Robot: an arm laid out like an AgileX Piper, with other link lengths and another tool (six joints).
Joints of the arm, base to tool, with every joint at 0 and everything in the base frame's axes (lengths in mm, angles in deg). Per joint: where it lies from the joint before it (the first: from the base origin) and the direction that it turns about. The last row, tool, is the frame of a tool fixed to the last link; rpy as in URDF.
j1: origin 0 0 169.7 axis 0 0 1
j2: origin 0 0 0 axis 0 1 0
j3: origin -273.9 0 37.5 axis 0 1 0
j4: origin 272.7 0 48.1 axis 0.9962 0 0.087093
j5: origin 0 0 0 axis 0 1 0
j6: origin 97.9 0 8.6 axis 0.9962 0 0.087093
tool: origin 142.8 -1 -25.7 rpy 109.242 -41.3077 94.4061
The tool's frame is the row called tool.
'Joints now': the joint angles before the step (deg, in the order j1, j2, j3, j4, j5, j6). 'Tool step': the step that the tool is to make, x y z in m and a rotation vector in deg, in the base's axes. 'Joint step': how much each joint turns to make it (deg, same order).
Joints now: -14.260, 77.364, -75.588, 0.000, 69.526, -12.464
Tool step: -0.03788, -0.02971, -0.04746, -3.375, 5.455, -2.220
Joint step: -4.093, -2.627, 11.676, -4.146, -4.815, -1.721
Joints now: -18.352, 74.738, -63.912, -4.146, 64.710, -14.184
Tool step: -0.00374, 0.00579, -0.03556, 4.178, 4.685, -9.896
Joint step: -0.151, 5.279, 1.680, -0.405, -0.475, 10.278
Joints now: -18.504, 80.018, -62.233, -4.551, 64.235, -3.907
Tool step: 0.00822, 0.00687, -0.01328, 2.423, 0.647, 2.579
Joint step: -0.062, 2.620, -0.001, 2.879, -1.400, -3.350
